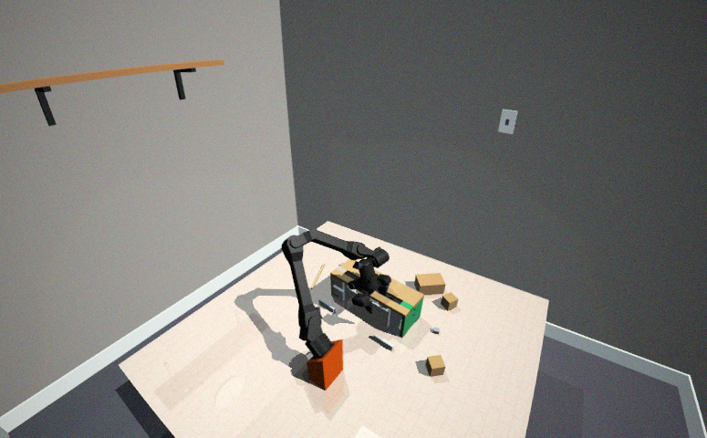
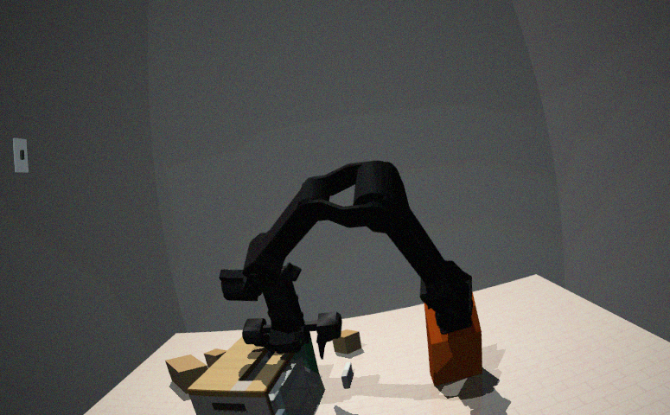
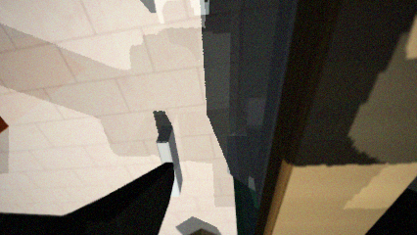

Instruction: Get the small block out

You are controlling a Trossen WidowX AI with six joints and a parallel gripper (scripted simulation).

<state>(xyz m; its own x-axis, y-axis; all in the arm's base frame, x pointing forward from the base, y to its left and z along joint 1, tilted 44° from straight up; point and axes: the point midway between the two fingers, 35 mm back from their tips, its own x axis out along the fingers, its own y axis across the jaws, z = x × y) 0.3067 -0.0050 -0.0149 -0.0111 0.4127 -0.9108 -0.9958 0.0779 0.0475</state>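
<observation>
Right now my gripper tip is 50 mm short of the dark grey block and 30 mm to the left of it. The rest, counted from my gripper tip: clear-fronted box 40 mm ahead, 60 mm to the left, 30 mm below.
</observation>
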